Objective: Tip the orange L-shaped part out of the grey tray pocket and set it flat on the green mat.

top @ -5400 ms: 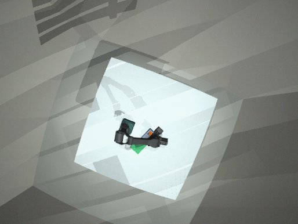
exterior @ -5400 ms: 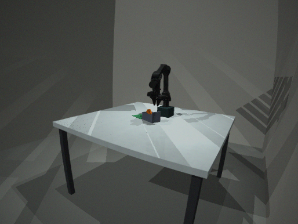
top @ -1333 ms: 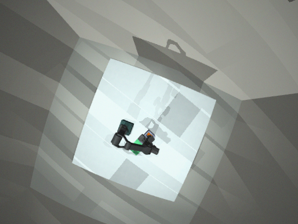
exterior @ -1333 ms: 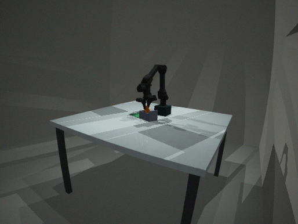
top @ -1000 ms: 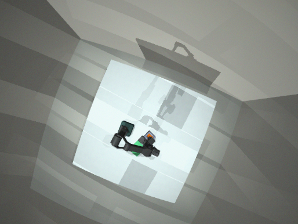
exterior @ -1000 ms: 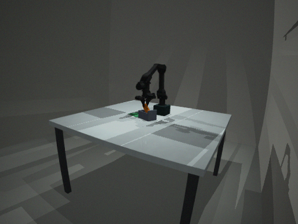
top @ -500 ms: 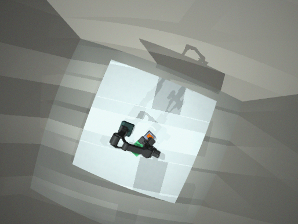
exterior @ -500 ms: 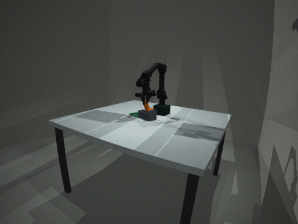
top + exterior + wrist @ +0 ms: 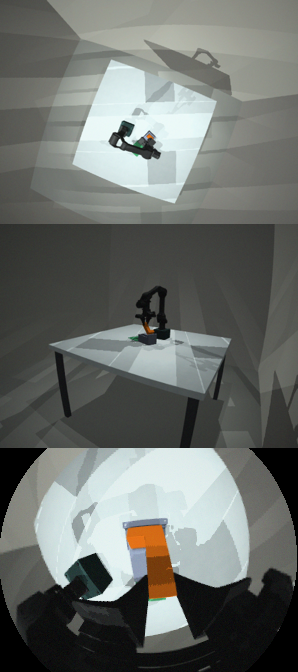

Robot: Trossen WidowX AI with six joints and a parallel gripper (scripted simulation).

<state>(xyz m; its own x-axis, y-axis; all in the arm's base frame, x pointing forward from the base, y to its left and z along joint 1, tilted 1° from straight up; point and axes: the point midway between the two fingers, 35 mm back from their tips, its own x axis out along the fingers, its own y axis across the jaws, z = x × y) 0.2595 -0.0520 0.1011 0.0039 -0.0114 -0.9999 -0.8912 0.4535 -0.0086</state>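
Right now the green mat is 80 mm behind my gripper tip, 120 mm to the right of it and 160 mm below it. Round my gripper tip: orange L-shaped part: 40 mm to the left, 30 mm below.
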